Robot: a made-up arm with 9 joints. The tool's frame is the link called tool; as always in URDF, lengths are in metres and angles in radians.
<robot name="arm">
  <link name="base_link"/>
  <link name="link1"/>
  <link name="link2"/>
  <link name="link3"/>
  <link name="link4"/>
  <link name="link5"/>
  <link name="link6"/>
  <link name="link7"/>
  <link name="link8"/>
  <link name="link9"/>
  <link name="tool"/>
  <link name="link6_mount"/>
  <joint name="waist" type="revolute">
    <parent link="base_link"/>
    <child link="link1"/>
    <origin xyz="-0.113 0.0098 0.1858"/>
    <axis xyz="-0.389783 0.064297 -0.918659"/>
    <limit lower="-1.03" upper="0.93"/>
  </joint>
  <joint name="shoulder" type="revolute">
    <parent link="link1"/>
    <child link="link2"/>
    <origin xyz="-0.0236 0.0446 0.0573"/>
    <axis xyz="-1 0 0"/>
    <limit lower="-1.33" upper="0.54"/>
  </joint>
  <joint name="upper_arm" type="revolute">
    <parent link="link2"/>
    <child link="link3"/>
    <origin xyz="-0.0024 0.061 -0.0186"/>
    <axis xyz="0 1 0"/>
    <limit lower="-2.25" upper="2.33"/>
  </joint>
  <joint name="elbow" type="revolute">
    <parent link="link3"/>
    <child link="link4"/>
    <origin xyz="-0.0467 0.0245 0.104"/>
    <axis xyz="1 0 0"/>
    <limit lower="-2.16" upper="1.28"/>
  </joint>
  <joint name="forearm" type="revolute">
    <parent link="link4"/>
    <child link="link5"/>
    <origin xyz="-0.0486 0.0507 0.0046"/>
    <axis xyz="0 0 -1"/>
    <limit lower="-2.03" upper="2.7"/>
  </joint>
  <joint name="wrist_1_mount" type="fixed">
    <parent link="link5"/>
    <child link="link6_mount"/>
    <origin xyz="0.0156 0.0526 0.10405"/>
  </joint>
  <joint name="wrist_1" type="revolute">
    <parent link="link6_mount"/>
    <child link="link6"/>
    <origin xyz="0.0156 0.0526 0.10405"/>
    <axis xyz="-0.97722 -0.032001 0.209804"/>
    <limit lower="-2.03" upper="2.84"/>
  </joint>
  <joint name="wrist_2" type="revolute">
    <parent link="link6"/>
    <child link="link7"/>
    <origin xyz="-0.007 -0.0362 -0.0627"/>
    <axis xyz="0 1 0"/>
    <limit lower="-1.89" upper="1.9"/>
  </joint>
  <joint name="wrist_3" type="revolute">
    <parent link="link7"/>
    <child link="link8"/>
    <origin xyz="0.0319 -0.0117 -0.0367"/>
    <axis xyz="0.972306 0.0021 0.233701"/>
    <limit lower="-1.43" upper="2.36"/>
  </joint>
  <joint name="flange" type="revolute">
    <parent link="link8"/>
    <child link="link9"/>
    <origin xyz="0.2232 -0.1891 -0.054"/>
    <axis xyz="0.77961 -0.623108 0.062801"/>
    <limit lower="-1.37" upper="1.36"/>
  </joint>
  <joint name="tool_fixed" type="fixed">
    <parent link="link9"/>
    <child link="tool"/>
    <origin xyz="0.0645 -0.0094 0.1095" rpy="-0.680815 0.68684 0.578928"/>
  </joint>
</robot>
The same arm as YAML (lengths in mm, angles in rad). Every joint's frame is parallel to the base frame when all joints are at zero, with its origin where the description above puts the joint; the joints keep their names.
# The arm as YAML. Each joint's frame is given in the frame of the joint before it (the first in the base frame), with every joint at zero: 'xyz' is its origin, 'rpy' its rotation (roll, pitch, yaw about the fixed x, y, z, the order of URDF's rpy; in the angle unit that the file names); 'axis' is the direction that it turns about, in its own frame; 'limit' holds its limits. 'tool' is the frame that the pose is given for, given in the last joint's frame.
units:
  length: mm
  angle: rad
joints:
  - name: waist
    type: revolute
    origin:
      xyz: [-113.0, 9.8, 185.8]
      rpy: [0.0, 0.0, 0.0]
    axis: [-0.389783, 0.064297, -0.918659]
    limit:
      lower: -1.03
      upper: 0.93
  - name: shoulder
    type: revolute
    origin:
      xyz: [-23.6, 44.6, 57.3]
      rpy: [0.0, 0.0, 0.0]
    axis: "-x"
    limit:
      lower: -1.33
      upper: 0.54
  - name: upper_arm
    type: revolute
    origin:
      xyz: [-2.4, 61.0, -18.6]
      rpy: [0.0, 0.0, 0.0]
    axis: "+y"
    limit:
      lower: -2.25
      upper: 2.33
  - name: elbow
    type: revolute
    origin:
      xyz: [-46.7, 24.5, 104.0]
      rpy: [0.0, 0.0, 0.0]
    axis: "+x"
    limit:
      lower: -2.16
      upper: 1.28
  - name: forearm
    type: revolute
    origin:
      xyz: [-48.6, 50.7, 4.6]
      rpy: [0.0, 0.0, 0.0]
    axis: "-z"
    limit:
      lower: -2.03
      upper: 2.7
  - name: wrist_1
    type: revolute
    origin:
      xyz: [31.2, 105.2, 208.1]
      rpy: [0.0, 0.0, 0.0]
    axis: [-0.97722, -0.032001, 0.209804]
    limit:
      lower: -2.03
      upper: 2.84
  - name: wrist_2
    type: revolute
    origin:
      xyz: [-7.0, -36.2, -62.7]
      rpy: [0.0, 0.0, 0.0]
    axis: "+y"
    limit:
      lower: -1.89
      upper: 1.9
  - name: wrist_3
    type: revolute
    origin:
      xyz: [31.9, -11.7, -36.7]
      rpy: [0.0, 0.0, 0.0]
    axis: [0.972306, 0.0021, 0.233701]
    limit:
      lower: -1.43
      upper: 2.36
  - name: flange
    type: revolute
    origin:
      xyz: [223.2, -189.1, -54.0]
      rpy: [0.0, 0.0, 0.0]
    axis: [0.77961, -0.623108, 0.062801]
    limit:
      lower: -1.37
      upper: 1.36
tool:
  origin:
    xyz: [64.5, -9.4, 109.5]
    rpy: [-0.6808, 0.6868, 0.5789]

